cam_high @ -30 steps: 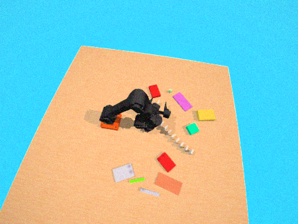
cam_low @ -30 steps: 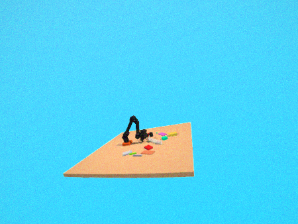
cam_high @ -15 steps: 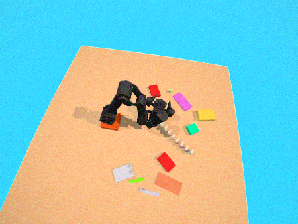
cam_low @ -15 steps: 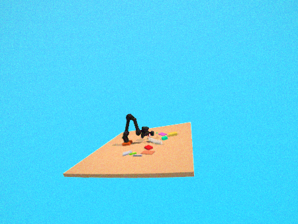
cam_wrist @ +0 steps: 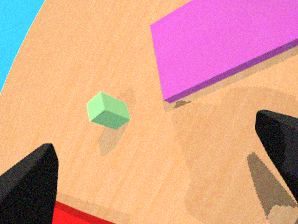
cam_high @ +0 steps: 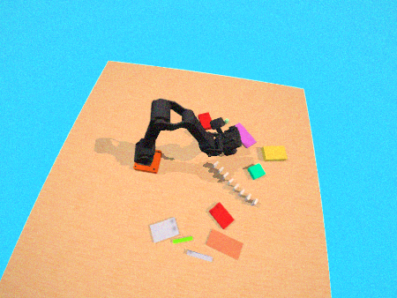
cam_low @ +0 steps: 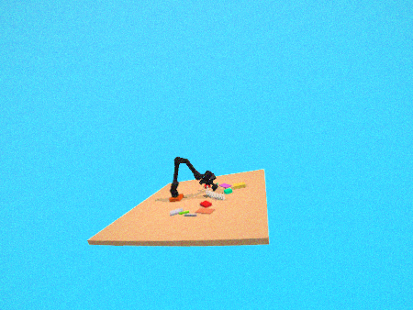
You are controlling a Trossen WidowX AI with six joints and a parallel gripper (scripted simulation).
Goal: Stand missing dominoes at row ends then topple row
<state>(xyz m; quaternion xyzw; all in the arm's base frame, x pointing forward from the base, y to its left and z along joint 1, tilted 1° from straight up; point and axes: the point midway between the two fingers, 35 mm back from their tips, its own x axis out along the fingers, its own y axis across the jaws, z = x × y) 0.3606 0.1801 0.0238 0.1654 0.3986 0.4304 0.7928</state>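
The magenta slab is 9 cm ahead of my gripper tip, 4 cm below it and 1 cm to the left of it. The rest, counted from my gripper tip: orange slab 52 cm to the right, 4 cm below, 2 cm ahead; green block 19 cm to the right, 15 cm ahead, 3 cm below; yellow block 25 cm ahead, 8 cm to the right, 3 cm below.
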